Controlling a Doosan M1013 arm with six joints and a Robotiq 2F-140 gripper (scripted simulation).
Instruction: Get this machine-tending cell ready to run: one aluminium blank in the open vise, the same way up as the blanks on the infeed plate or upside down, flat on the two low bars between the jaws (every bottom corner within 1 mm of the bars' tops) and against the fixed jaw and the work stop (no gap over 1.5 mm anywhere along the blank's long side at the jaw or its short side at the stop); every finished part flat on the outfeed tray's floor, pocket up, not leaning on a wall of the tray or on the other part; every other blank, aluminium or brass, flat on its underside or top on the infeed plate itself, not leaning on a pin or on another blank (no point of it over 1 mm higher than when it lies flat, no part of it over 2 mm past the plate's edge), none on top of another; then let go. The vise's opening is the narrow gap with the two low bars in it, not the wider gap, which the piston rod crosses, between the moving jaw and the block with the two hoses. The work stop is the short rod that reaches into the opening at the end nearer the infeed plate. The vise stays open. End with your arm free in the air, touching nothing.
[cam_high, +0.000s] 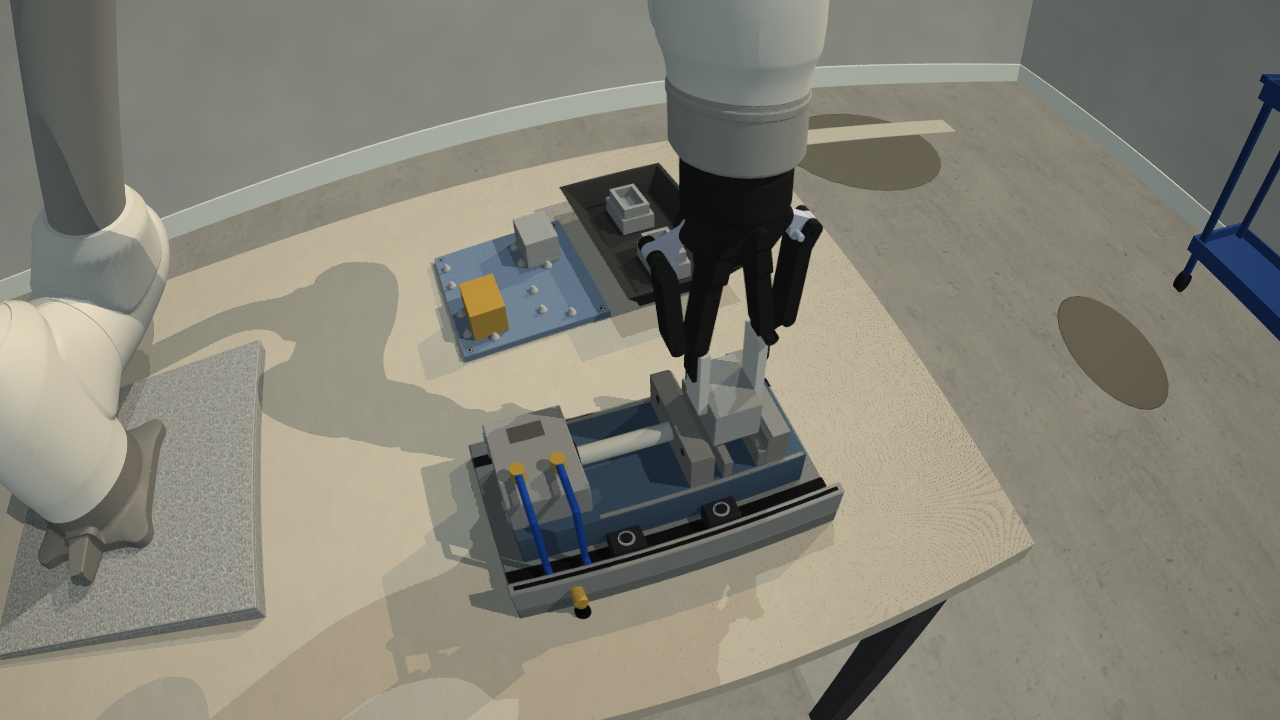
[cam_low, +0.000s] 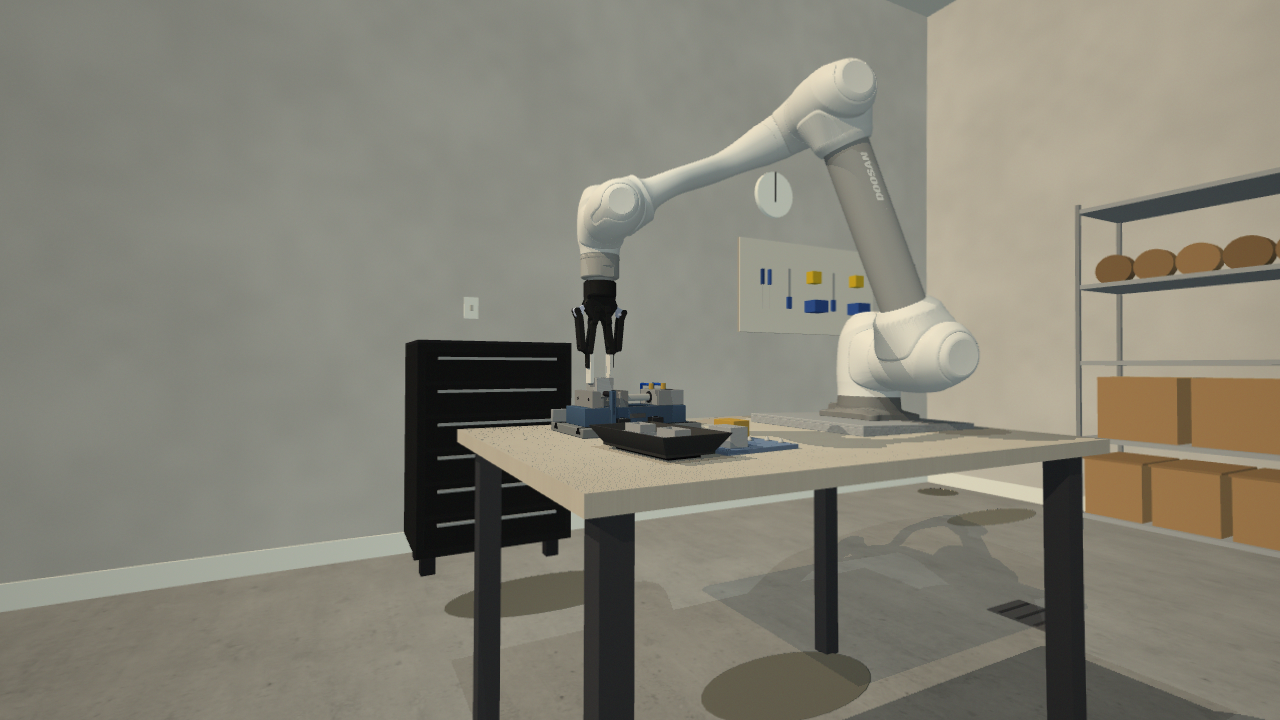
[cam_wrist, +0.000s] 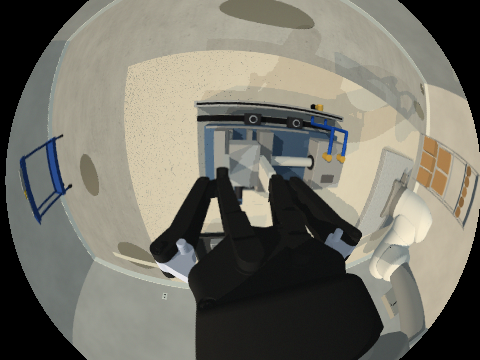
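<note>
Now: hand 4 cm above the aluminium blank. From my hand the other things lie so: fixed jaw 3 cm ahead, 1 cm to the left, 7 cm below; then work stop 5 cm to the left, 5 cm below; then moving jaw 4 cm behind, 1 cm to the left, 7 cm below.
</note>
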